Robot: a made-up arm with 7 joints. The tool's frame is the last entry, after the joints. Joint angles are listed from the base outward.
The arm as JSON. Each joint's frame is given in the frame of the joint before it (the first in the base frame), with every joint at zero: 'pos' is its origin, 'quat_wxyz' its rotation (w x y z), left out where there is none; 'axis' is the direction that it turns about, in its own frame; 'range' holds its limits. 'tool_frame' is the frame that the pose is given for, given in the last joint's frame.
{
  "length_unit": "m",
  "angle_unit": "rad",
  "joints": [
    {
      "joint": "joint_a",
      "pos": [
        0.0,
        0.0,
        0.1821
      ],
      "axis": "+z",
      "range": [
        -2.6,
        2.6
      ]
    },
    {
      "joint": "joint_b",
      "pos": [
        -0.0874,
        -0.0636,
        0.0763
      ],
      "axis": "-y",
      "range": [
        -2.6,
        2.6
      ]
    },
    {
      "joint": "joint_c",
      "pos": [
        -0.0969,
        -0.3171,
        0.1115
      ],
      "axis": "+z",
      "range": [
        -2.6,
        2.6
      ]
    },
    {
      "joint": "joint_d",
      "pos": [
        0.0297,
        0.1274,
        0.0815
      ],
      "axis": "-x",
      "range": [
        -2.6,
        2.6
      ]
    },
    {
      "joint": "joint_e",
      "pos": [
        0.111,
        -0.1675,
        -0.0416
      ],
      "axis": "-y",
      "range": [
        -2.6,
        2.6
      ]
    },
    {
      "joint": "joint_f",
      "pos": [
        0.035,
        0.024,
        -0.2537
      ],
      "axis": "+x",
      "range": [
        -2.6,
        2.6
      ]
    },
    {
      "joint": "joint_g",
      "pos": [
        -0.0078,
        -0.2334,
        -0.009
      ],
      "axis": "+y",
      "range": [
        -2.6,
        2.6
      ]
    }
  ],
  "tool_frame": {
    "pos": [
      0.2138,
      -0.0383,
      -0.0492
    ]
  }
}
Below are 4 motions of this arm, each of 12 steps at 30 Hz.
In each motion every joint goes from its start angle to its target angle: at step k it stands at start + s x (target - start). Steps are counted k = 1, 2, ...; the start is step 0. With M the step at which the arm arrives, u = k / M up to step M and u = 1 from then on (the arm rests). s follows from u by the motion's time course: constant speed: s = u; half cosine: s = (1 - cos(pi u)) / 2; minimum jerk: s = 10 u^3 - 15 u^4 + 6 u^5.
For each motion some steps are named. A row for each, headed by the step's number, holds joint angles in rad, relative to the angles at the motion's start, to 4 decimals.
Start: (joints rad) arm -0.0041 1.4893 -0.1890 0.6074 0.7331 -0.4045 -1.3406
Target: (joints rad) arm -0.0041 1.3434 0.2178 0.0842 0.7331 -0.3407 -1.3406
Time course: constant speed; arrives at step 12
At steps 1, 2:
1: 0.0000 -0.0122 0.0339 -0.0436 0.0000 0.0053 0.0000
2: 0.0000 -0.0243 0.0678 -0.0872 0.0000 0.0106 0.0000

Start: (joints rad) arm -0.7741 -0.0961 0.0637 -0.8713 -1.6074 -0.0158 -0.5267
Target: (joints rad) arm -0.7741 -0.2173 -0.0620 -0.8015 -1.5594 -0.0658 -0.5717
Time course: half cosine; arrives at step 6
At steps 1, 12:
1: 0.0000 -0.0081 -0.0084 0.0047 0.0032 -0.0033 -0.0030
12: 0.0000 -0.1212 -0.1257 0.0698 0.0480 -0.0500 -0.0450

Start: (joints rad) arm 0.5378 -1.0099 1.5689 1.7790 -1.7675 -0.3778 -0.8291
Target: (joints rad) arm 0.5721 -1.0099 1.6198 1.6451 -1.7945 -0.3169 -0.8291
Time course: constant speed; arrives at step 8
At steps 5, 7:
5: 0.0214 0.0000 0.0318 -0.0837 -0.0169 0.0381 0.0000
7: 0.0300 0.0000 0.0445 -0.1172 -0.0236 0.0533 0.0000

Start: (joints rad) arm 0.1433 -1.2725 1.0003 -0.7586 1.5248 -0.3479 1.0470
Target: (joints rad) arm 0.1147 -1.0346 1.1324 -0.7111 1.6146 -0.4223 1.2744
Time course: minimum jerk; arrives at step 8
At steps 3, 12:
3: -0.0079 0.0655 0.0364 0.0131 0.0247 -0.0205 0.0626
12: -0.0286 0.2379 0.1321 0.0475 0.0898 -0.0744 0.2274

